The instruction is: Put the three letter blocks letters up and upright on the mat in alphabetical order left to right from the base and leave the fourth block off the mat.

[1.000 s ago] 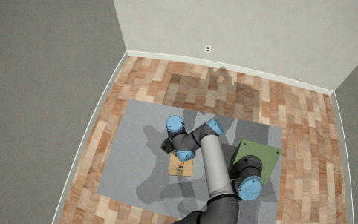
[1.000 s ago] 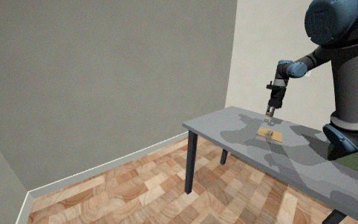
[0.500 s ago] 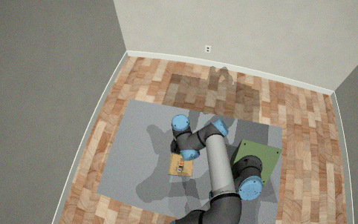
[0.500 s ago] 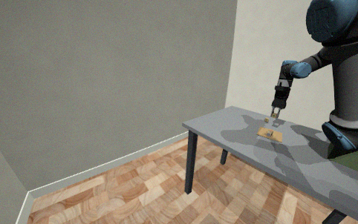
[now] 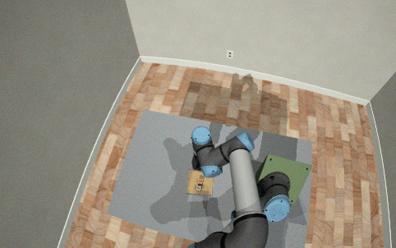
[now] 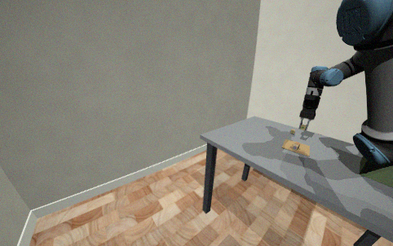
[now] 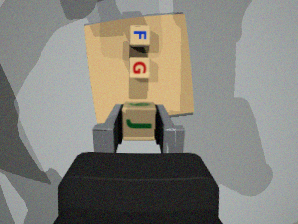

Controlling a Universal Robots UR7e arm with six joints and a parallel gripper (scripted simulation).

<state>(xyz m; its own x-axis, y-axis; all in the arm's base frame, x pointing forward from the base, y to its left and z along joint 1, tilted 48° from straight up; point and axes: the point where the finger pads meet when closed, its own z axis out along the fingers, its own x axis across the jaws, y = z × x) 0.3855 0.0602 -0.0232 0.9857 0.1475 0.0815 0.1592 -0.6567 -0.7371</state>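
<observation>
Right now the mat is 1 cm behind my hand, 4 cm to the left of it and 12 cm below it. Also, from my hand: block 1 cm below.
</observation>
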